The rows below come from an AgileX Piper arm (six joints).
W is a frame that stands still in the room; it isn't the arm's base.
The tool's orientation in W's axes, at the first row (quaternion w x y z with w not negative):
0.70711, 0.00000, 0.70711, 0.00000
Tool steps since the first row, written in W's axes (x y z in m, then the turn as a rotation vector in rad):
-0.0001, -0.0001, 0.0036, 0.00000, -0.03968, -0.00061
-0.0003, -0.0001, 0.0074, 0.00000, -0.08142, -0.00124
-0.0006, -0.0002, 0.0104, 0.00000, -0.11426, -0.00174
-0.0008, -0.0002, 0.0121, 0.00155, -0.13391, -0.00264
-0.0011, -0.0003, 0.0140, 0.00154, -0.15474, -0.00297
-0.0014, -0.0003, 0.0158, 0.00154, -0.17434, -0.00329
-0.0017, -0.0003, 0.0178, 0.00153, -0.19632, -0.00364
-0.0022, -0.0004, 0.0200, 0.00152, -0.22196, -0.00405
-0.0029, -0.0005, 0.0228, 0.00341, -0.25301, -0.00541
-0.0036, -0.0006, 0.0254, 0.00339, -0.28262, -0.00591
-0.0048, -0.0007, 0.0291, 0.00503, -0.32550, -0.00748
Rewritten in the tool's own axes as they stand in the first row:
-0.0036, -0.0001, -0.0001, 0.00061, -0.03968, 0.00000
-0.0074, -0.0001, -0.0003, 0.00124, -0.08142, 0.00000
-0.0104, -0.0002, -0.0006, 0.00174, -0.11426, 0.00000
-0.0121, -0.0002, -0.0008, 0.00264, -0.13391, 0.00155
-0.0140, -0.0003, -0.0011, 0.00297, -0.15474, 0.00154
-0.0158, -0.0003, -0.0014, 0.00329, -0.17434, 0.00154
-0.0178, -0.0003, -0.0017, 0.00364, -0.19632, 0.00153
-0.0200, -0.0004, -0.0022, 0.00405, -0.22196, 0.00152
-0.0228, -0.0005, -0.0029, 0.00541, -0.25301, 0.00341
-0.0254, -0.0006, -0.0036, 0.00591, -0.28262, 0.00339
-0.0291, -0.0007, -0.0048, 0.00748, -0.32550, 0.00503

